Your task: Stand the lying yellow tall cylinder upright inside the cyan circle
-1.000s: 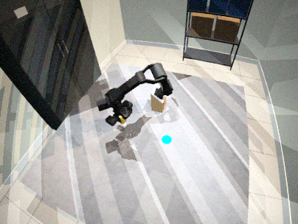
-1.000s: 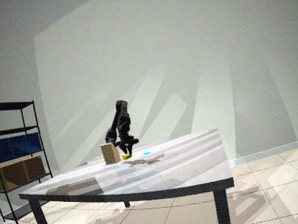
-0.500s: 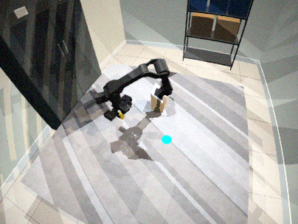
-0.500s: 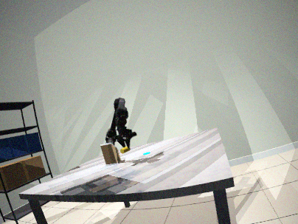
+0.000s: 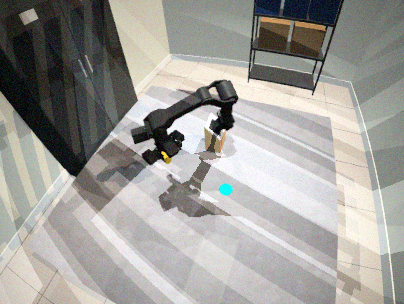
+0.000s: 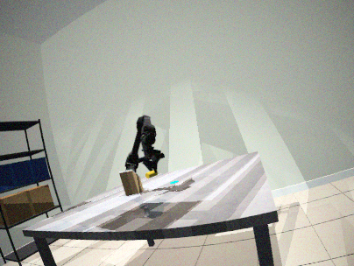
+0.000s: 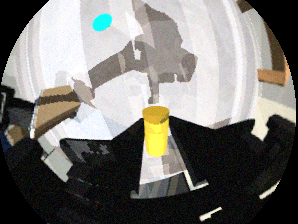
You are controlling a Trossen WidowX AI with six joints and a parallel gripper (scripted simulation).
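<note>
Right now the yellow tall cylinder is 10 mm behind my gripper tip and 20 mm to the right of it. The rest, counted from my gripper tip: cyan circle: 20 mm ahead, 270 mm to the left, 130 mm below.
</note>
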